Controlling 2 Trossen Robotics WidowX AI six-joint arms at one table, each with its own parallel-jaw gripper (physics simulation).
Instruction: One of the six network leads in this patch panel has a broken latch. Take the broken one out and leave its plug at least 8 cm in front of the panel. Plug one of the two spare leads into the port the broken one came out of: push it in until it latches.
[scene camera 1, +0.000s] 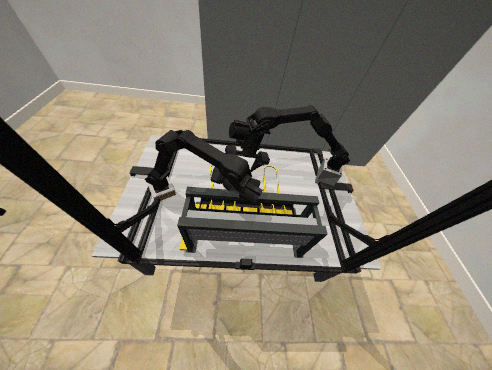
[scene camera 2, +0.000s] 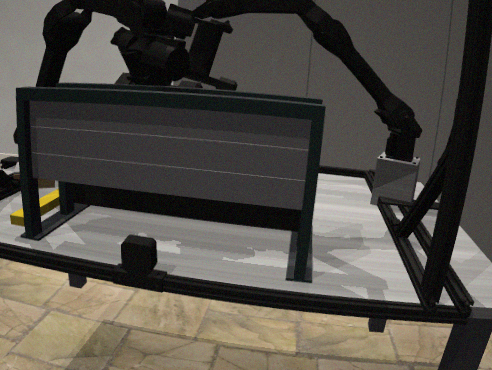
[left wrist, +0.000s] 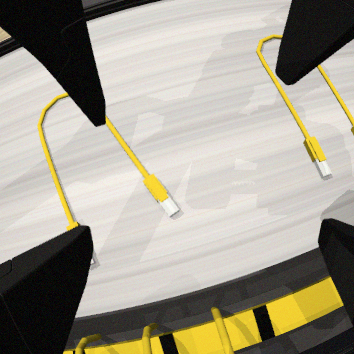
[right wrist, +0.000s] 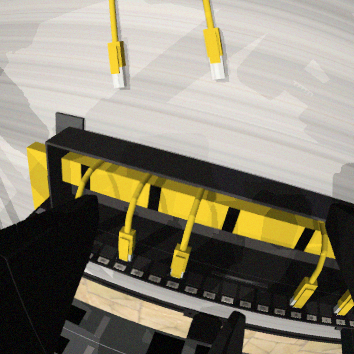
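Seen in the pictures: left gripper, between the fingertips: (left wrist: 209, 236) (right wrist: 162, 281); right gripper, between the fingertips: (left wrist: 203, 93) (right wrist: 219, 212); left arm's base, origin of its link: (scene camera 1: 160, 186); right arm's base, origin of its link: (scene camera 1: 333, 166) (scene camera 2: 399, 157).
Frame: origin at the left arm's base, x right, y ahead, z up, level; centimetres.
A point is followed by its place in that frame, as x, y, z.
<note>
The patch panel (scene camera 1: 295, 198) {45.0, 40.0, 21.8} (scene camera 2: 170, 145) {48.1, 23.1, 14.1} (right wrist: 200, 159) stands upright in its frame. In the right wrist view, yellow leads are plugged into it, among them a left lead (right wrist: 126, 245) {27.1, 20.1, 5.1}, a middle lead (right wrist: 180, 262) {29.9, 24.5, 5.1} and a right lead (right wrist: 304, 293) {36.3, 34.6, 5.1}; another runs behind a finger. I cannot tell which latch is broken. One spare lead (left wrist: 55, 175) {3.8, 25.5, -3.9} and the other spare lead (left wrist: 282, 92) {17.2, 51.3, -3.8} lie in U shapes on the table, plugs toward the panel. My left gripper (left wrist: 209, 236) {23.0, 28.9, 14.1} is open and empty above the panel's edge. My right gripper (left wrist: 203, 93) {19.3, 33.2, 14.8} (right wrist: 219, 212) {19.3, 33.2, 14.8} is open and empty, above the panel and leads.
A yellow block (scene camera 2: 35, 207) (right wrist: 38, 172) lies beside the panel frame. A black camera mount (scene camera 1: 246, 263) {51.9, 17.3, 1.0} (scene camera 2: 139, 255) {52.7, 17.4, -0.8} sits on the table-edge rail. Both arms reach inward close together above the panel. Black frame posts (scene camera 1: 65, 195) {28.2, -17.5, 41.4} (scene camera 2: 460, 150) {74.7, 52.6, 18.9} rise at the sides.
</note>
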